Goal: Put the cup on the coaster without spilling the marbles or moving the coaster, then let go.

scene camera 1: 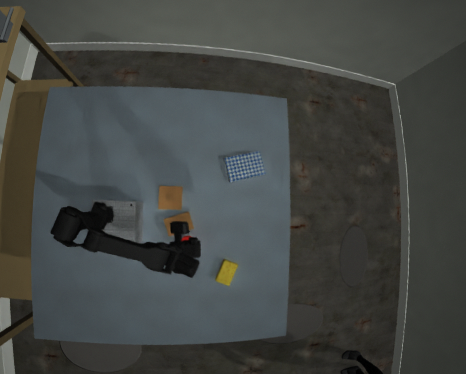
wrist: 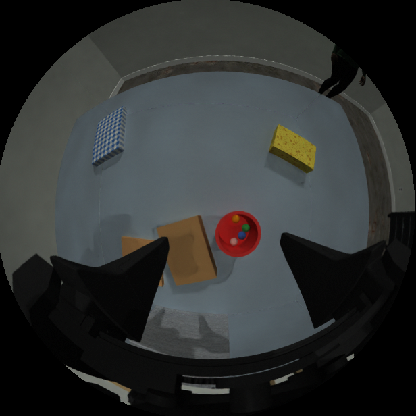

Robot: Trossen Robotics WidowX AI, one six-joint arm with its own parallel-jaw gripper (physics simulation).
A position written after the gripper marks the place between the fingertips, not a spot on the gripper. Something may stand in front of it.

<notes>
In view: the gripper [wrist: 226, 241], a red cup [wrist: 226, 229] and a brown rectangular slab [wrist: 189, 258].
</notes>
